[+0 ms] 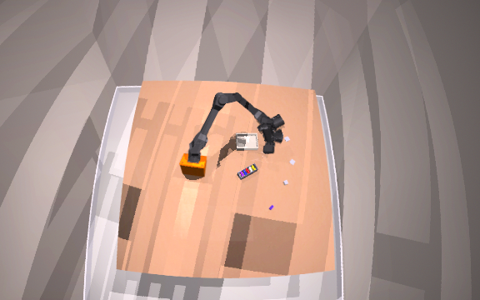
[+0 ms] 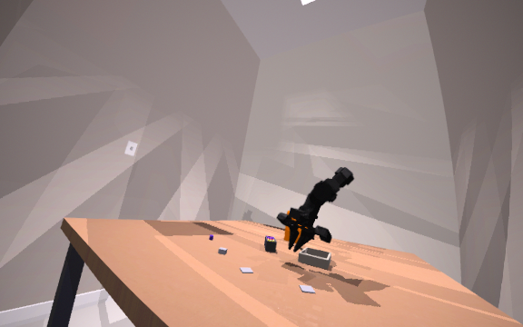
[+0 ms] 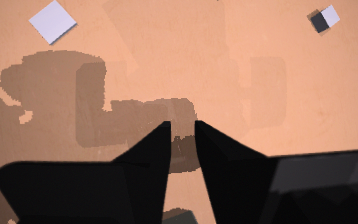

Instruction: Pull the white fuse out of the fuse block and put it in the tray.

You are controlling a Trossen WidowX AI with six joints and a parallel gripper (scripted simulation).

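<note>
My gripper tip is now 120 mm past the white fuse, 150 mm to the left of it and 20 mm above it. Also, from my gripper tip: tray 160 mm behind, 30 mm to the left, 50 mm below.
</note>
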